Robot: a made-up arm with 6 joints.
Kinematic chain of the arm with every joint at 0, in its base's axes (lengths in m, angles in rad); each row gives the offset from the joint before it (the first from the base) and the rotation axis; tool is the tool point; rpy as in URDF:
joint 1: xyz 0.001 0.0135 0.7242 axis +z
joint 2: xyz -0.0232 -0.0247 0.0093 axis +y
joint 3: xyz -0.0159 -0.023 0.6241 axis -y
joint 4: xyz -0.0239 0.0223 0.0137 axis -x
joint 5: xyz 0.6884 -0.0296 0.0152 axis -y
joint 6: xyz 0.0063 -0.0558 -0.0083 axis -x
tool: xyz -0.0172 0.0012 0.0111 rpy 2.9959 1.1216 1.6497
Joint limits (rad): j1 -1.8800..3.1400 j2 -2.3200..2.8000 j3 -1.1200..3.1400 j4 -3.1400..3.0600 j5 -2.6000..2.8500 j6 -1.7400..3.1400
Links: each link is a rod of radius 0.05 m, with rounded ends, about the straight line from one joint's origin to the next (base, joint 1, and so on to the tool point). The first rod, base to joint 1, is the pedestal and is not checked.
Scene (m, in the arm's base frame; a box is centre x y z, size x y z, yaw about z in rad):
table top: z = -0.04
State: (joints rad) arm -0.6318 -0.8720 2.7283 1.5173 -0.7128 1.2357
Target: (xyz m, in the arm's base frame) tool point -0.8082 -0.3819 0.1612
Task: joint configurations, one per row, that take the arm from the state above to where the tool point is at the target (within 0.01 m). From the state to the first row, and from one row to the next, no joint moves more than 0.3 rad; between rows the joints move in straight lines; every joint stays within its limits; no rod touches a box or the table.
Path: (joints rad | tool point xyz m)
1: -0.3654 -1.0262 2.7189 1.4944 -0.7100 1.2360 | -0.9860 0.3770 0.5994
2: -0.0990 -1.1803 2.7096 1.4714 -0.7072 1.2362 | -1.0190 0.0997 0.4467
3: 0.1675 -1.3345 2.7002 1.4485 -0.7044 1.2365 | -0.9554 -0.1652 0.2995
4: 0.4339 -1.4886 2.6908 1.4255 -0.7017 1.2368 | -0.8082 -0.3819 0.1612

